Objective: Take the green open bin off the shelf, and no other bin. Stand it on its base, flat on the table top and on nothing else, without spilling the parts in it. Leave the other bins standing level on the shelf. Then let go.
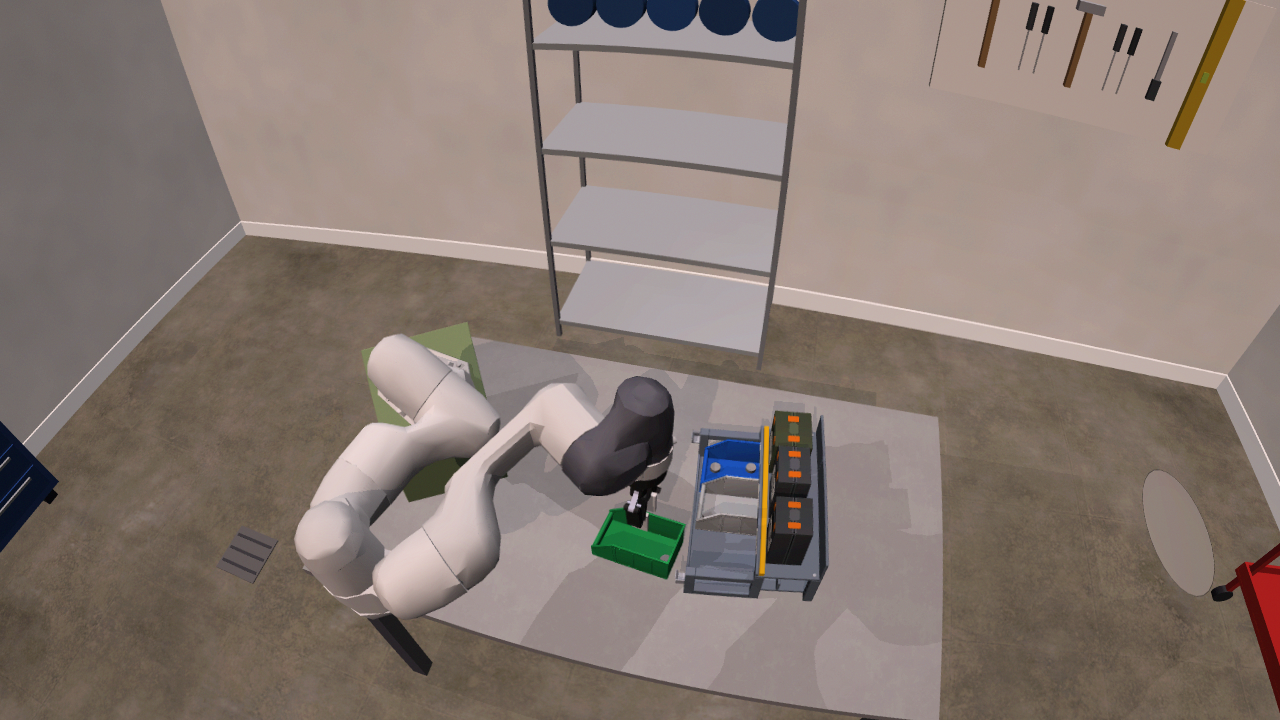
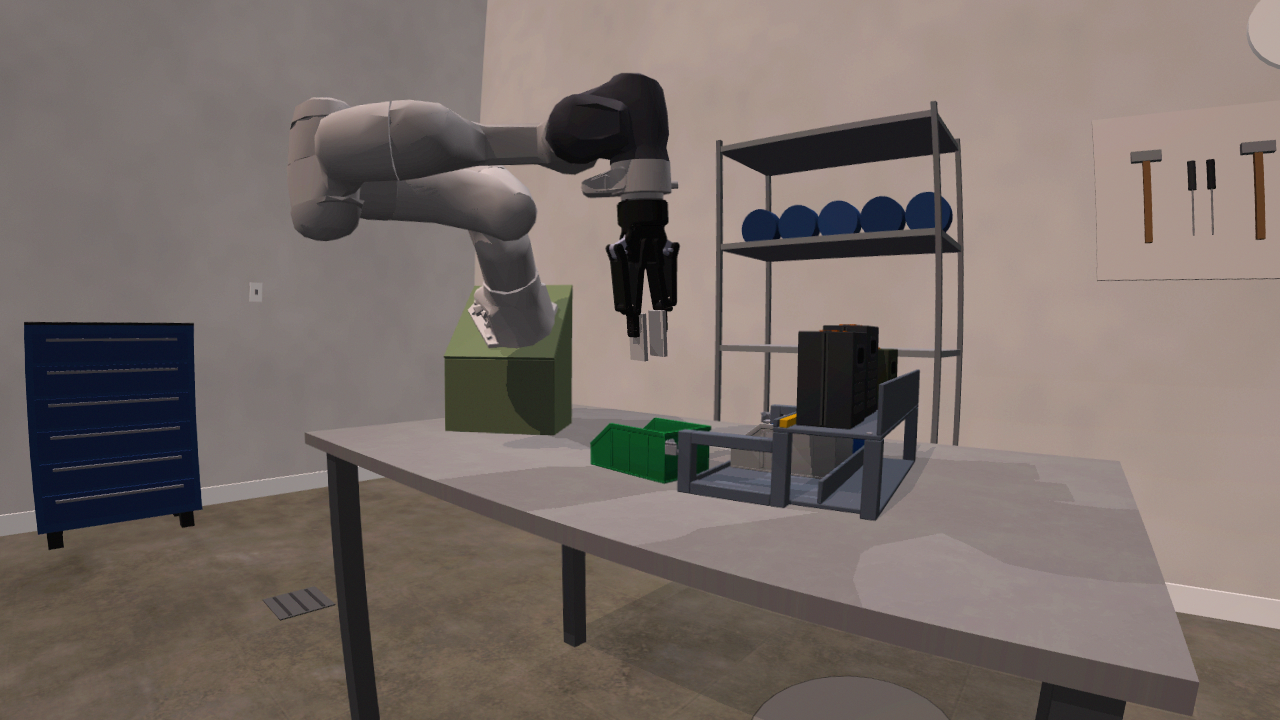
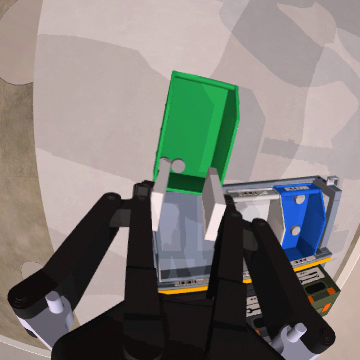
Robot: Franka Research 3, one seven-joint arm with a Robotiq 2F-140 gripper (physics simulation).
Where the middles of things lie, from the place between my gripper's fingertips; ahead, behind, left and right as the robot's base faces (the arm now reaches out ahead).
The green open bin (image 2: pixel 640 452) lies 150 mm below my hand, 30 mm to the left of it and 30 mm behind it. The rest, counted from my hand: blue bin (image 1: pixel 733 455): 260 mm to the left, 140 mm below, 140 mm ahead; then light grey bin (image 1: pixel 733 501): 160 mm to the left, 160 mm ahead, 140 mm below.
